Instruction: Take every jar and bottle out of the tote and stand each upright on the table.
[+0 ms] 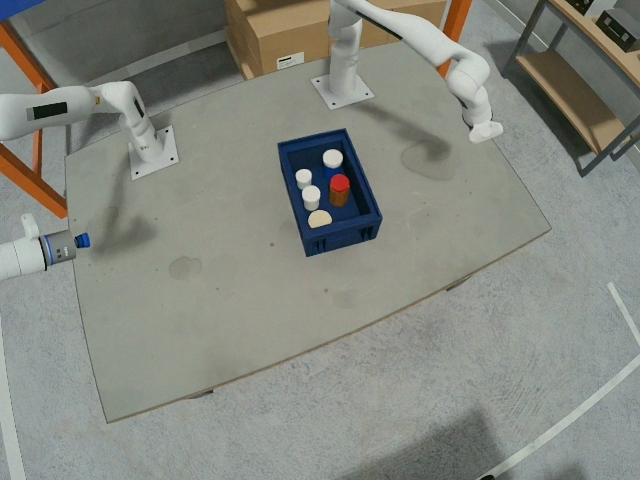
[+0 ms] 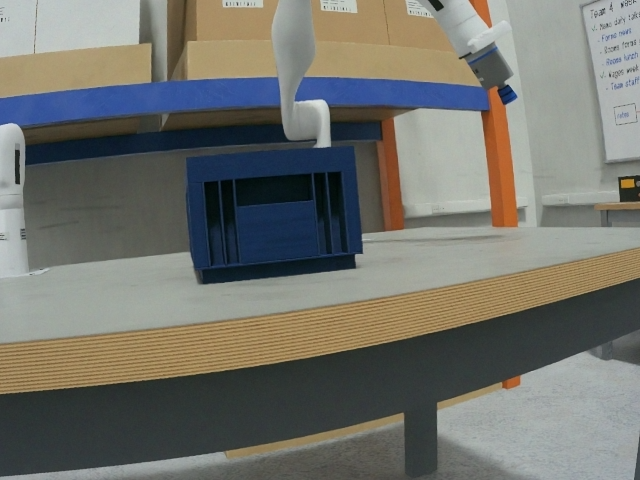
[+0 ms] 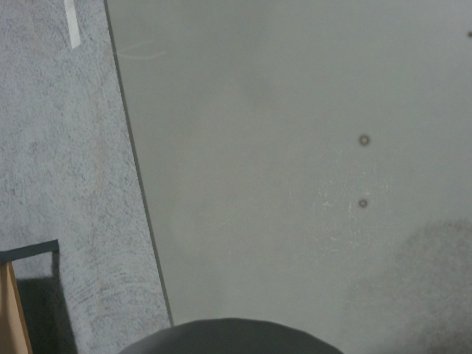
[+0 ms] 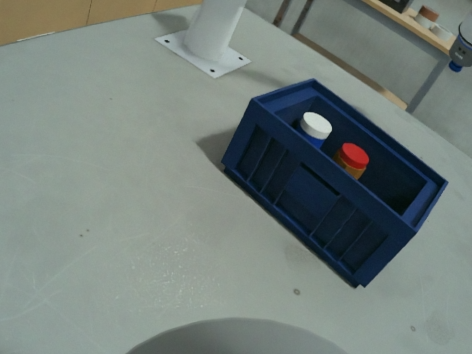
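Where they show: left end effector, tool point: [image 2: 510,100] [image 4: 454,66]; right end effector, tool point: [image 1: 87,239]; left arm's base, origin of the base link: [image 1: 342,87] [image 4: 204,50]; right arm's base, origin of the base link: [image 1: 152,151] [image 2: 10,275].
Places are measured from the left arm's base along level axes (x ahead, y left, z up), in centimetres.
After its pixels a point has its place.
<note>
The blue tote [image 1: 345,238] @[x 57.2, y -28.1, z 8.0 cm] [image 2: 276,235] @[x 57.1, y -29.0, z 4.9 cm] [image 4: 305,200] @[x 40.9, y -36.3, z 6.8 cm] stands on the table [image 1: 232,320] @[x 63.3, y -64.0, z 0.0 cm] [image 2: 413,279] @[x 72.9, y -21.0, z 0.0 cm] [image 3: 250,150] @[x 59.0, y 27.4, z 0.0 cm] [image 4: 100,175] @[x 15.6, y -51.0, z 0.0 cm]. Inside are a blue jar with a white lid [image 1: 332,159] @[x 35.3, y -21.4, z 10.9 cm] [image 4: 316,127] @[x 35.1, y -23.0, z 10.9 cm], an amber jar with a red lid [image 1: 339,191] @[x 45.2, y -24.2, z 10.5 cm] [image 4: 353,157] @[x 43.0, y -24.7, z 11.1 cm], a small white bottle [image 1: 303,178] @[x 34.9, y -30.3, z 6.0 cm], another white bottle [image 1: 311,197] @[x 42.4, y -31.1, z 7.7 cm] and a jar with a cream lid [image 1: 319,219] @[x 49.7, y -32.1, z 8.5 cm]. My left gripper [image 2: 508,94] [image 4: 455,66] hangs high to the right of the tote, its cup bare. My right gripper [image 1: 83,240] is at the table's left edge, its cup bare.
The left arm's base plate [image 1: 331,103] @[x 6.1, y -7.3, z 0.1 cm] [image 4: 216,74] @[x 8.2, y -7.1, z 0.1 cm] is behind the tote, and the right arm's base plate [image 1: 168,164] @[x 5.7, y -67.7, z 0.1 cm] is at the back left. Cardboard boxes [image 1: 289,36] stand behind the table. A shelf unit [image 1: 578,98] stands beyond its right edge.
</note>
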